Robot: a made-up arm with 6 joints. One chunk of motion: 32 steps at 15 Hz.
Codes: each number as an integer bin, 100 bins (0 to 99) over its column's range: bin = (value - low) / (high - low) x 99, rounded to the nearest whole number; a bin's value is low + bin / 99 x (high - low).
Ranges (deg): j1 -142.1..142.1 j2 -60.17..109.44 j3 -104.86..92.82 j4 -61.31..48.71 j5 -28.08..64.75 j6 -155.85..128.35
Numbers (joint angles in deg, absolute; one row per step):
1: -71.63 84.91 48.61 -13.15 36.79 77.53
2: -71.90 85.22 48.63 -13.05 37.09 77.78
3: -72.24 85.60 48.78 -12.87 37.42 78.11
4: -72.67 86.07 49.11 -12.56 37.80 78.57
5: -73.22 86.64 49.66 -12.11 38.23 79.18
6: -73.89 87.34 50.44 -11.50 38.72 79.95
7: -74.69 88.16 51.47 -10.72 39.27 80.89
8: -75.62 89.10 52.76 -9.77 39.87 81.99
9: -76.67 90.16 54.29 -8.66 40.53 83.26
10: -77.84 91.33 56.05 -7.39 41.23 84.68
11: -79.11 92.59 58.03 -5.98 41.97 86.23
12: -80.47 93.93 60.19 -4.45 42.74 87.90
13: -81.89 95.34 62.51 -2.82 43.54 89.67
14: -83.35 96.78 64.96 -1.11 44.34 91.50
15: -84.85 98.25 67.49 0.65 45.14 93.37
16: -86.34 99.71 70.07 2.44 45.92 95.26
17: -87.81 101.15 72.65 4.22 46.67 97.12
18: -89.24 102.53 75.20 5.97 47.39 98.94
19: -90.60 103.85 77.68 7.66 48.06 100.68
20: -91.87 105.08 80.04 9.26 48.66 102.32
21: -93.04 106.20 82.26 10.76 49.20 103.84
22: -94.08 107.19 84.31 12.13 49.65 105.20
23: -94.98 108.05 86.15 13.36 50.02 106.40
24: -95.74 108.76 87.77 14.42 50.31 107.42
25: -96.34 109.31 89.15 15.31 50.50 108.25
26: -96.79 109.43 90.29 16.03 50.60 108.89
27: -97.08 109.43 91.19 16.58 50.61 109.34
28: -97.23 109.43 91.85 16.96 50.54 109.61
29: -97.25 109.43 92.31 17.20 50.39 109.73
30: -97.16 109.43 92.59 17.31 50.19 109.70
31: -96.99 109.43 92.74 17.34 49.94 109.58
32: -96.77 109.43 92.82 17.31 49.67 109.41
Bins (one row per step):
1: 25 85 77 43 69 81
2: 24 85 77 43 70 81
3: 24 85 77 44 70 81
4: 24 85 77 44 70 82
5: 24 86 77 44 71 82
6: 24 86 78 45 71 82
7: 23 87 78 46 72 82
8: 23 87 79 46 72 83
9: 23 88 80 47 73 83
10: 22 88 81 49 74 84
11: 22 89 82 50 75 84
12: 21 90 83 51 76 85
13: 21 91 84 53 76 86
14: 20 92 85 54 77 86
15: 20 92 86 56 78 87
16: 19 93 88 57 79 87
17: 19 94 89 59 80 88
18: 18 95 90 61 80 89
19: 18 96 91 62 81 89
20: 17 96 93 64 82 90
21: 17 97 94 65 82 90
22: 17 98 95 66 83 91
23: 16 98 96 67 83 91
24: 16 99 96 68 84 92
25: 16 99 97 69 84 92
26: 16 99 98 70 84 92
27: 16 99 98 70 84 92
28: 16 99 99 70 84 92
29: 16 99 99 71 84 93
30: 16 99 99 71 83 93
31: 16 99 99 71 83 92
32: 16 99 99 71 83 92

